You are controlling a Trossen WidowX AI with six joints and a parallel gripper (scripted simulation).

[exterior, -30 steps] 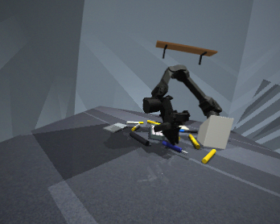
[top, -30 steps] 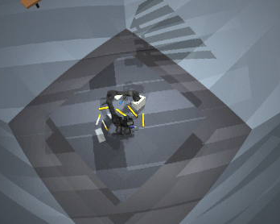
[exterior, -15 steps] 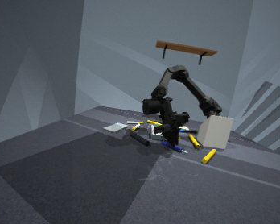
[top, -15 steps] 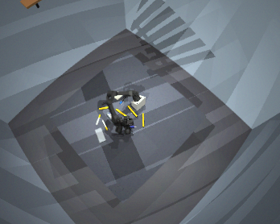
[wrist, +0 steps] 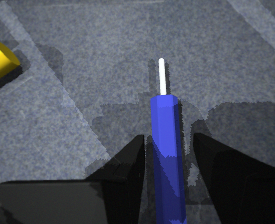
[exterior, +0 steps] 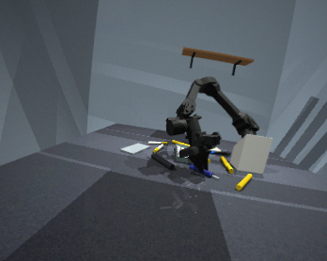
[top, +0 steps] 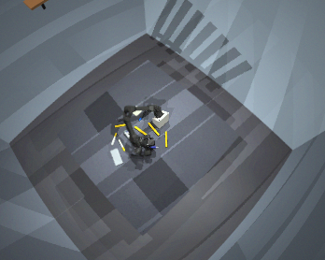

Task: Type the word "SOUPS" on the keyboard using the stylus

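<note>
The yellow stick lies 18 cm to the right of my gripper tip and 6 cm behind it. Round my gripper tip: blue stylus 1 cm to the left, 1 cm behind; then grey stylus tip 3 cm to the left, 3 cm behind; then dark cylinder 16 cm ahead, 6 cm to the right.
</note>
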